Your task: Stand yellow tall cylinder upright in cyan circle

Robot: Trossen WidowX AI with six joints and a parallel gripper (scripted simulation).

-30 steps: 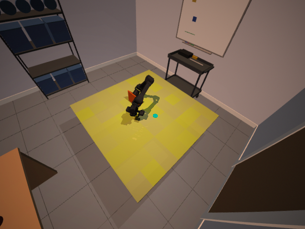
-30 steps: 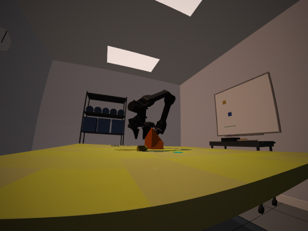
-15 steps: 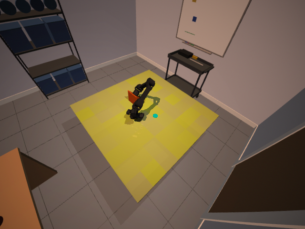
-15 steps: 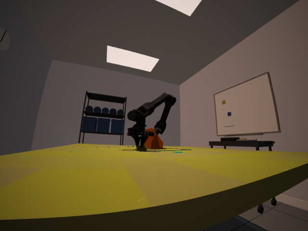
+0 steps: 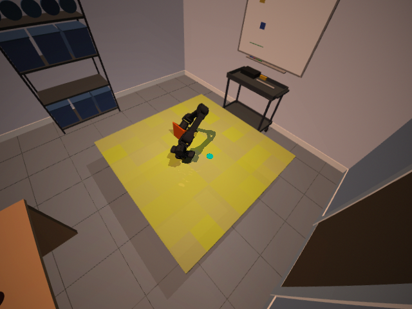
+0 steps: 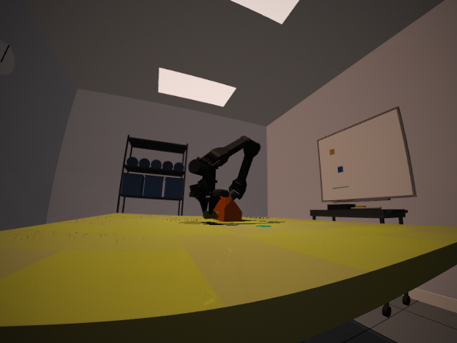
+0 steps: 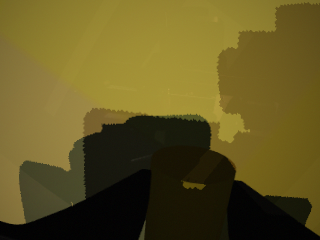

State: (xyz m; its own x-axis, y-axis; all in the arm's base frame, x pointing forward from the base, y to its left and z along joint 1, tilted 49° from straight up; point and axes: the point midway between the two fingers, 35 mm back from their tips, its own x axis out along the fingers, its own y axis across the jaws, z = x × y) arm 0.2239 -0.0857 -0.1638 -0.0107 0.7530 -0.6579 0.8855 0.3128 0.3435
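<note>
Now: the cyan circle 11 cm ahead of my gripper tip, 20 cm to the left of it and 4 cm below it. The rest, counted from my gripper tip: yellow tall cylinder: 1 cm behind, 2 cm to the left.
</note>
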